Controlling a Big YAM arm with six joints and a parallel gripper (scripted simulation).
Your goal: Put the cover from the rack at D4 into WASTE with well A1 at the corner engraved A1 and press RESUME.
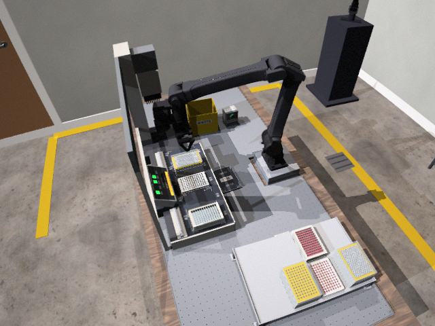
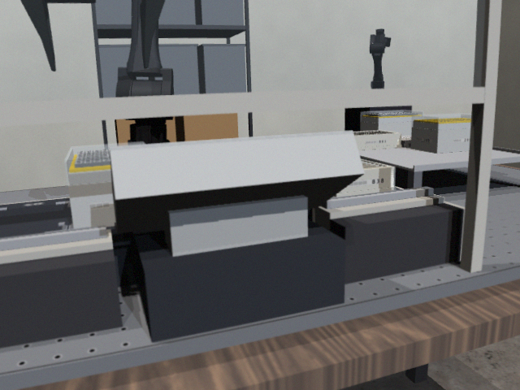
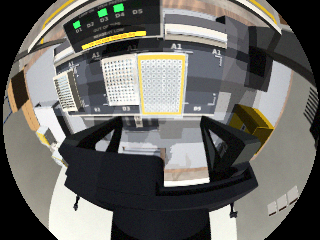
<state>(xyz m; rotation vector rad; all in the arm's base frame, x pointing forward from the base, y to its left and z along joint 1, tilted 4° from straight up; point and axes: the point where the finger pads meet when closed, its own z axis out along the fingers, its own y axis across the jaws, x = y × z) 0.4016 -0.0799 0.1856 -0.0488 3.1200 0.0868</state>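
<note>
Now: the clear cover 10 cm below my hand. Also, from my hand: white well plate: 16 cm below, 10 cm to the left; then tall handler column: 30 cm to the right, 18 cm ahead, 5 cm above; then reservoir: 29 cm to the left, 16 cm below, 1 cm behind.
</note>
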